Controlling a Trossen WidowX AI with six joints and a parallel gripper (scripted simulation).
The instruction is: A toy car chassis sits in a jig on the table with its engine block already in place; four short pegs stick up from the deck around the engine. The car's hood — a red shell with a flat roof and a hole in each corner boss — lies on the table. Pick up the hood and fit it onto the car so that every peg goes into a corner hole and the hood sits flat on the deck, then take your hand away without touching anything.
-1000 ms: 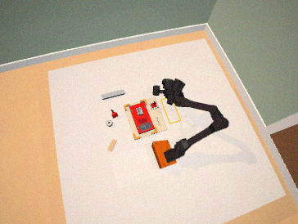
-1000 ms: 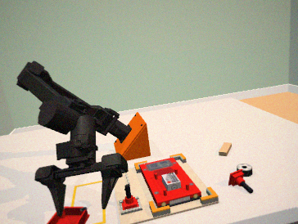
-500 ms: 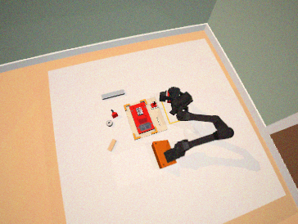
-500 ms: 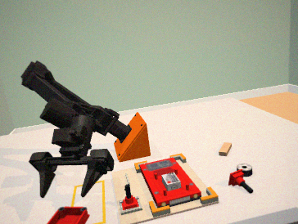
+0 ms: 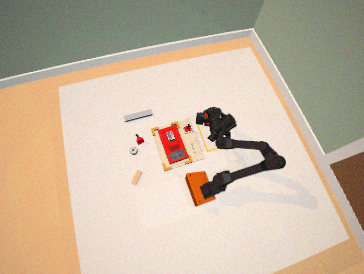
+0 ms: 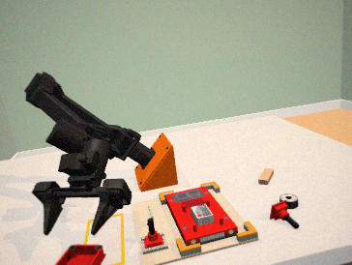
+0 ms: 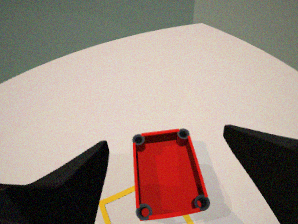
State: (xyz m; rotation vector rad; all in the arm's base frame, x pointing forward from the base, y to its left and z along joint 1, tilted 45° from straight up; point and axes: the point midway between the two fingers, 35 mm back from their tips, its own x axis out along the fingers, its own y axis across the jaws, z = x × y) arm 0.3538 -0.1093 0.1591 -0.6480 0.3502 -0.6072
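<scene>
My gripper tip is now 7 cm above the red hood. Also, from my gripper tip: grey bar (15 cm ahead, 39 cm to the left, 7 cm below); then wooden block (19 cm behind, 50 cm to the left, 8 cm below); then grey engine block (4 cm behind, 26 cm to the left, 6 cm below).
</scene>
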